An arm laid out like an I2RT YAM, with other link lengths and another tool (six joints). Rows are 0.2 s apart.
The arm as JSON. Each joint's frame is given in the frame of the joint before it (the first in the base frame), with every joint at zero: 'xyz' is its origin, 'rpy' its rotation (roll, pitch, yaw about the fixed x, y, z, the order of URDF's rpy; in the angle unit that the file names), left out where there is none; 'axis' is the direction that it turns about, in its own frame. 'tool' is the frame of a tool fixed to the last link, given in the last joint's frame.
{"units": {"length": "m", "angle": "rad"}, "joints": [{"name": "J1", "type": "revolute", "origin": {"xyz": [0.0, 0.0, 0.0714], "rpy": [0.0, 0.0, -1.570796]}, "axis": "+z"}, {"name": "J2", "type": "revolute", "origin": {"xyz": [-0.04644, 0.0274, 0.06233], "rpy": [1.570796, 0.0, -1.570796]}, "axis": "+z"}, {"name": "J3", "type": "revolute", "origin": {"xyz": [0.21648, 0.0, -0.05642], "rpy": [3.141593, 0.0, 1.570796]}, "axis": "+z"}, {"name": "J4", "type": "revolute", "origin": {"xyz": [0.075, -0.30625, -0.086], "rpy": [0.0, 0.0, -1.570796]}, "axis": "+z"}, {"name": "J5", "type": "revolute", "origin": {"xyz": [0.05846, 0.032, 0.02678], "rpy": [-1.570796, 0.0, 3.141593]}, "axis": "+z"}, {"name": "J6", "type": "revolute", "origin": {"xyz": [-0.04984, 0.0, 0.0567], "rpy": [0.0, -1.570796, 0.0]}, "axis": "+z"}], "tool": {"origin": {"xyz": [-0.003, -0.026, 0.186], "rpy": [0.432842, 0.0, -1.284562]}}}
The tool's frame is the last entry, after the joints.
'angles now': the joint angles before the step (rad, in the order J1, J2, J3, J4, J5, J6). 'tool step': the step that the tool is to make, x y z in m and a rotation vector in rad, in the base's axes. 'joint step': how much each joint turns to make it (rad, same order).
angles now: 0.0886 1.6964 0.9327 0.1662 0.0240 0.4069
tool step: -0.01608 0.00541 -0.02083 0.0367 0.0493 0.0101
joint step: -0.0027 -0.0047 -0.0408 -0.0100 -0.0342 0.0258
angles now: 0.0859 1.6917 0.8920 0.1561 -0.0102 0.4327
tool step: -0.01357 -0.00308 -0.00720 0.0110 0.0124 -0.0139
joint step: -0.0034 -0.0368 -0.0567 0.0087 0.0011 0.0159
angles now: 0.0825 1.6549 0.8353 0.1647 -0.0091 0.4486
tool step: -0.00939 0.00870 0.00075 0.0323 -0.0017 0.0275
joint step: -0.0012 -0.0460 -0.0469 0.0055 -0.0423 0.0080
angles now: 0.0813 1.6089 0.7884 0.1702 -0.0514 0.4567
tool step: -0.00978 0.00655 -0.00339 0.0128 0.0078 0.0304
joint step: -0.0008 -0.0314 -0.0389 0.0002 -0.0329 -0.0084
